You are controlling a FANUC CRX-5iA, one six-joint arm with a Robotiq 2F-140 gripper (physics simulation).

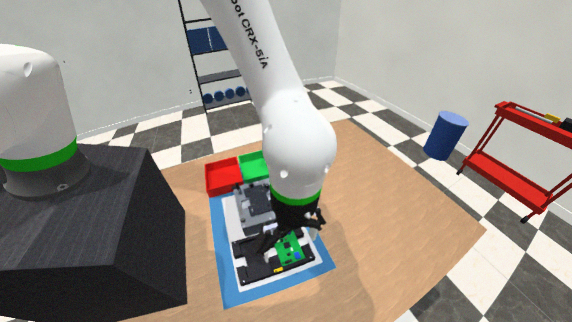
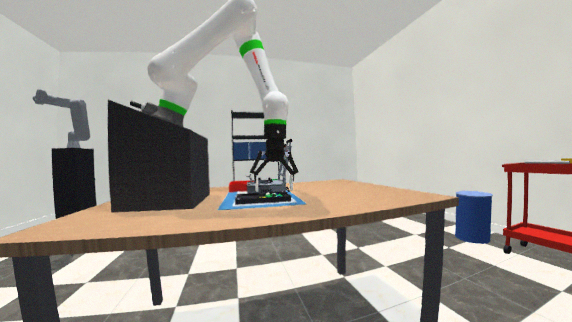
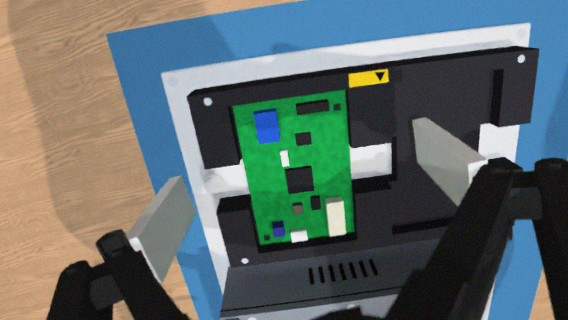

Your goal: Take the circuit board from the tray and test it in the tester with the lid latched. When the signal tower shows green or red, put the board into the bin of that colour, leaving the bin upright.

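Places are measured from the arm's base along level axes (x ahead, y left, z up), in metres.
Pixels of known places: gripper, fingertip midpoint: [image 1: 289,247] [image 2: 274,190] [image 3: 298,169]; arm's base, link origin: [image 1: 52,174].
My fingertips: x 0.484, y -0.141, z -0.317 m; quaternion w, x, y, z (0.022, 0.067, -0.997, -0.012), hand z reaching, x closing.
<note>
Ahead of a thing's pixels: the offset from my fingertips to its top centre. "pt": to the spot under its first point. Level surfaces: height alone.
The green circuit board {dx -0.001, dy +0.016, dz -0.019 m} [image 1: 291,246] [image 2: 272,195] [image 3: 325,150] lies flat in one end pocket of the black tray {pt dx -0.125, dy -0.025, dz -0.029 m} [image 1: 250,272] [image 2: 244,199] [image 3: 440,85]; the tray's other pocket is empty. My gripper [image 1: 289,241] [image 2: 274,184] [image 3: 298,169] is open and empty above the tray, its fingers spread wide to either side of the board. The grey tester {pt dx -0.095, dy +0.104, dz +0.013 m} [image 1: 248,224] [image 2: 267,186] [image 3: 345,272] stands behind the tray, partly hidden by the arm; I cannot tell its lid's latch. The red bin {dx -0.153, dy +0.383, dz +0.000 m} [image 1: 223,176] [image 2: 239,186] and green bin {dx -0.003, dy +0.387, dz +0.000 m} [image 1: 253,168] stand upright. No lit signal tower can be made out.
The tray and tester stand on a white plate [image 1: 229,215] [image 3: 175,87] over a blue mat {dz -0.045 m} [image 1: 227,295] [image 2: 226,202] [image 3: 135,65]. The black robot pedestal [image 1: 150,230] [image 2: 155,160] is at the left. A blue barrel [image 1: 445,136] [image 2: 473,217] and a red cart stand beyond the table.
</note>
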